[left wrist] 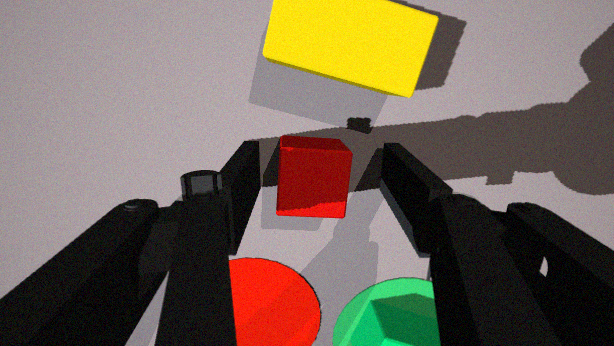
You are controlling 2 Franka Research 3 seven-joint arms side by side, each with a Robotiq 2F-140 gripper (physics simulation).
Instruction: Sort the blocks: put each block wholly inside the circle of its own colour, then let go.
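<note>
My left gripper (320, 165) is open and empty, its two black fingers on either side of the red block. The red block (314, 177) stands between the fingertips, nearer the left finger, with a gap on both sides. It is outside the red circle (277, 300), which lies below it in the view, partly hidden by the left finger. The yellow block (350, 45) is at the top, cut by the view's edge. A green block (412, 322) is over the green circle (350, 310) at the bottom; the right finger and view edge hide part of both. The right gripper does not show.
A broad dark arm-shaped shadow crosses the grey table (125, 90) from the right to the red block. A small black patch lies between the yellow and red blocks. The yellow block is close beyond the fingertips.
</note>
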